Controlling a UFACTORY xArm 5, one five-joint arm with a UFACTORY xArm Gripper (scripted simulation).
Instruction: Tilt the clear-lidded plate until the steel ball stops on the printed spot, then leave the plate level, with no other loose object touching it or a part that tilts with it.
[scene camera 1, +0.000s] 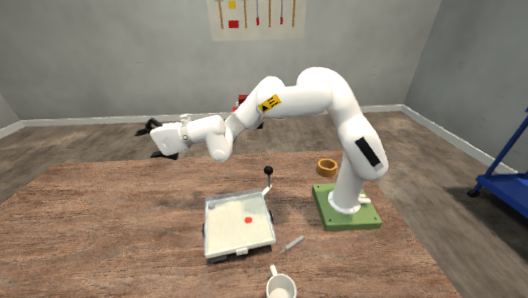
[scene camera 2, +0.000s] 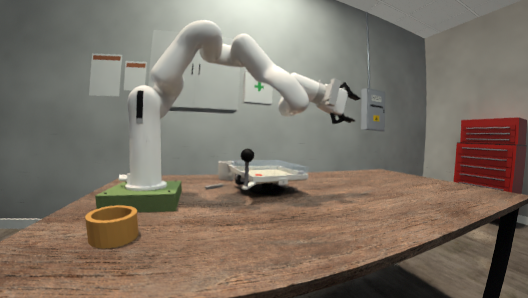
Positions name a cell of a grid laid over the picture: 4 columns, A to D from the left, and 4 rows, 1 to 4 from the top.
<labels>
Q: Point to my gripper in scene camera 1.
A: At B2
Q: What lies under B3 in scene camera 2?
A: A clear-lidded plate.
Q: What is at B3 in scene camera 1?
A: A clear-lidded plate.
</labels>
